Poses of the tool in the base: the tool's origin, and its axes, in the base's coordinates. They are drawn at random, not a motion.
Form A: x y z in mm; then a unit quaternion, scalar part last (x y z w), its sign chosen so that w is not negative.
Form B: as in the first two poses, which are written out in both.
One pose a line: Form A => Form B
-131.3 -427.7 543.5 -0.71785 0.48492 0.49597 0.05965 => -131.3 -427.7 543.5 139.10 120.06 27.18
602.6 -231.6 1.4 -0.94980 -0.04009 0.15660 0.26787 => 602.6 -231.6 1.4 122.73 143.85 -62.11
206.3 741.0 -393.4 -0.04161 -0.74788 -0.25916 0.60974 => 206.3 741.0 -393.4 153.79 97.01 160.16
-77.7 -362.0 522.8 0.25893 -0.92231 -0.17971 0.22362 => -77.7 -362.0 522.8 156.89 146.66 125.53
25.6 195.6 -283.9 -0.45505 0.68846 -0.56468 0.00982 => 25.6 195.6 -283.9 -55.54 111.23 -122.47
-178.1 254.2 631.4 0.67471 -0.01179 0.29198 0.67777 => -178.1 254.2 631.4 -67.69 84.88 114.31
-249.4 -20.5 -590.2 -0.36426 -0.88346 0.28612 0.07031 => -249.4 -20.5 -590.2 -126.21 145.73 -81.40
